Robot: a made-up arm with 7 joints.
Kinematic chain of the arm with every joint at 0, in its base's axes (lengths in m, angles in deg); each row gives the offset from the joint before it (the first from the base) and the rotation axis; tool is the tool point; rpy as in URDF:
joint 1: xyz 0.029 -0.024 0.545 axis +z
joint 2: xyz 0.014 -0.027 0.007 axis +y
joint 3: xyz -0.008 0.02 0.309 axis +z
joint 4: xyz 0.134 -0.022 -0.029 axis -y
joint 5: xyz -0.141 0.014 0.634 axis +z
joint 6: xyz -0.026 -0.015 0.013 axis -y
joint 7: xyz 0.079 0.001 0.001 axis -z
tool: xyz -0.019 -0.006 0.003 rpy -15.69 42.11 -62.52
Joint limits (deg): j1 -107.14..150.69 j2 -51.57..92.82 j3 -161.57..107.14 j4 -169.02..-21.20 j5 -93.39..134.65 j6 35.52..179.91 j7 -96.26..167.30
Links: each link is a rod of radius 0.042 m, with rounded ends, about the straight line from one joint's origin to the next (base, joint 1, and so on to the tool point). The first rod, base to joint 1, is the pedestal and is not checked.
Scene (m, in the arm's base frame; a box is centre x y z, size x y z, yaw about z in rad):
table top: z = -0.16
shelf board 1: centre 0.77 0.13 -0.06 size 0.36 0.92 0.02 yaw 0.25
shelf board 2: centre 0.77 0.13 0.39 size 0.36 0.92 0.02 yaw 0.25
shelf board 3: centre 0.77 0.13 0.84 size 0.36 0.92 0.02 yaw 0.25
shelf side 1: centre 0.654 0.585 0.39 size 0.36 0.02 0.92 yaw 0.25
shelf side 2: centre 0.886 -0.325 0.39 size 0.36 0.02 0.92 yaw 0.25
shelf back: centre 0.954 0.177 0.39 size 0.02 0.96 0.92 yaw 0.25
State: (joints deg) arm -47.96 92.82 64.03 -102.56 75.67 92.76 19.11
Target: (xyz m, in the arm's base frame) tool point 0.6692 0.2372 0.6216
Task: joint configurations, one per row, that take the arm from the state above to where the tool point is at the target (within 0.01 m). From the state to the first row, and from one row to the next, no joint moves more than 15 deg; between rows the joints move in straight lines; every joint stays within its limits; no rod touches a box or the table.
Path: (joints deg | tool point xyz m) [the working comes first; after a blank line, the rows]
Joints at the target: -82.29 92.82 97.70 -141.51 79.08 88.69 17.50
Straight joint move there: touches shelf board 2.

1: -53.68 92.82 62.97 -115.54 73.52 95.96 15.15 | 0.6568 0.3218 0.1369
2: -59.41 92.82 61.92 -128.52 71.37 99.16 11.20 | 0.5598 0.3553 0.1553
3: -65.13 92.82 60.86 -141.51 69.21 102.35 7.24 | 0.4597 0.3831 0.1904
4: -70.85 92.82 59.81 -154.49 67.06 105.55 3.28 | 0.3591 0.4035 0.2411
5: -76.58 92.82 58.75 -167.47 64.91 108.75 -0.67 | 0.2594 0.4148 0.3053
6: -70.12 91.92 72.08 -167.99 73.13 113.41 7.86 | 0.2516 0.4471 0.3837
7: -63.67 91.01 85.41 -168.50 81.36 118.07 16.40 | 0.2190 0.4759 0.4676
8: -57.22 90.11 98.74 -169.02 89.58 122.73 24.94 | 0.1627 0.4941 0.5519
9: -65.57 91.01 98.40 -159.85 86.08 111.38 22.46 | 0.3491 0.4704 0.5795
10: -73.93 91.92 98.05 -150.68 82.58 100.04 19.98 | 0.5250 0.3827 0.6032
11: -82.29 92.82 97.70 -141.51 79.08 88.69 17.50 | 0.6692 0.2372 0.6216

